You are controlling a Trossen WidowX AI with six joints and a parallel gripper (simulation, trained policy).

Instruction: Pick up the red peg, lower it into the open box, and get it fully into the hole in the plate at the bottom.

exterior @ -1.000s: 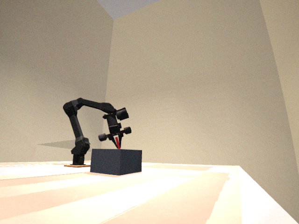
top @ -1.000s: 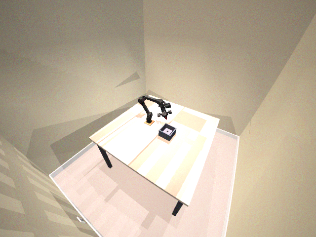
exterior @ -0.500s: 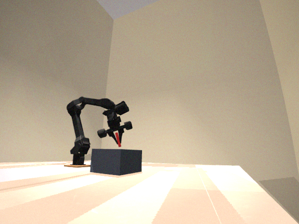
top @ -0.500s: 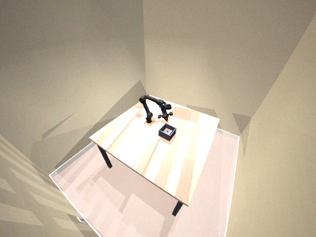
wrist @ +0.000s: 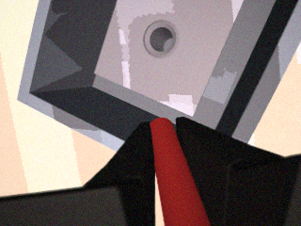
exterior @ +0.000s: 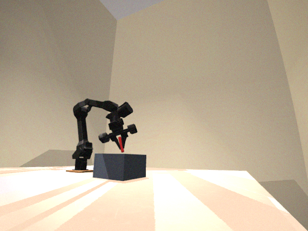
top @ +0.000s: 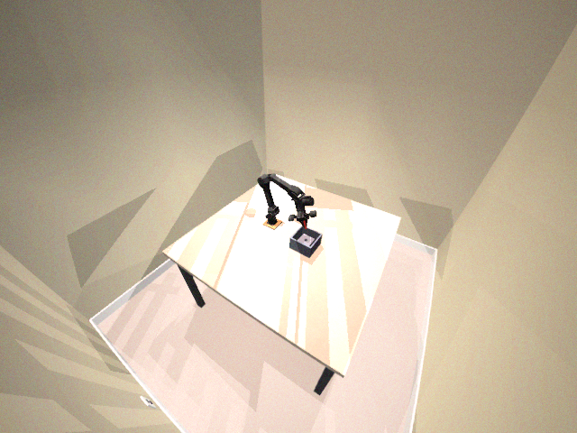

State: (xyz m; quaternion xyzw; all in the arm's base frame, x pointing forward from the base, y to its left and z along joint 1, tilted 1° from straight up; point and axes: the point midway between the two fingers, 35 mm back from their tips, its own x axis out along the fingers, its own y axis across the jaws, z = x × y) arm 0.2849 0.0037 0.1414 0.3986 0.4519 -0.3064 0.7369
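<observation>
Right now the red peg is 2 cm above my gripper tip, 1 cm to the left of it and 1 cm behind it. The rest, counted from my gripper tip: dark blue box 10 cm below, 4 cm to the right, 4 cm ahead; then pale plate 8 cm below, 4 cm to the right, 4 cm ahead.
</observation>
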